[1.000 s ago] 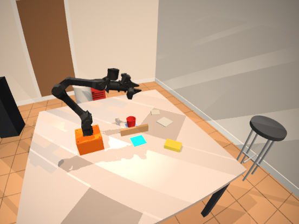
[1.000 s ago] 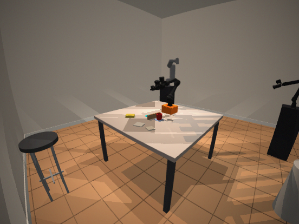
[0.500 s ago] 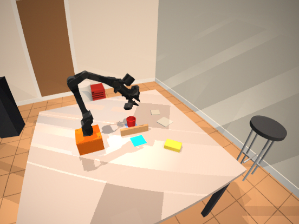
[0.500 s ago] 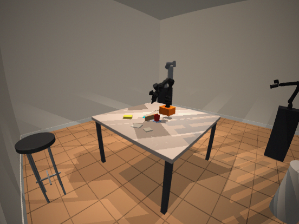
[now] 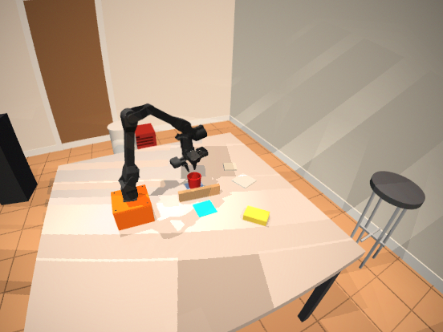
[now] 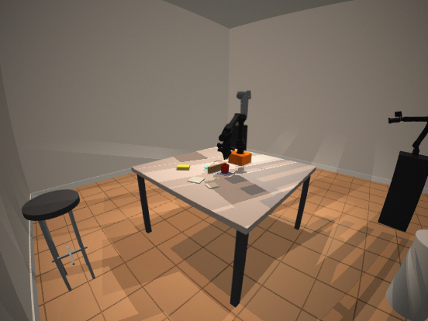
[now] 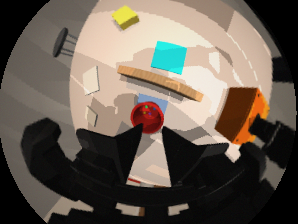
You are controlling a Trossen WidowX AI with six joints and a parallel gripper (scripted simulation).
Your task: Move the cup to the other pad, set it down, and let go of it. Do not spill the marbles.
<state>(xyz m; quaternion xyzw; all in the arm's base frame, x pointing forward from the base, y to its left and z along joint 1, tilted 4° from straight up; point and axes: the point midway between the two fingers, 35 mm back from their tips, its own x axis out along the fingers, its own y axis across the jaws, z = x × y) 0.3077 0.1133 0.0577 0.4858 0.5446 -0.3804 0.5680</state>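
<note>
The red cup lies 20 mm ahead of my gripper tip, 10 mm to the left of it and 80 mm below it. The rest, counted from my gripper tip: blue pad: 20 mm ahead, 10 mm to the left, 120 mm below; cyan pad: 20 mm ahead, 170 mm to the right, 120 mm below; wooden bar: 20 mm ahead, 80 mm to the right, 100 mm below.
</note>
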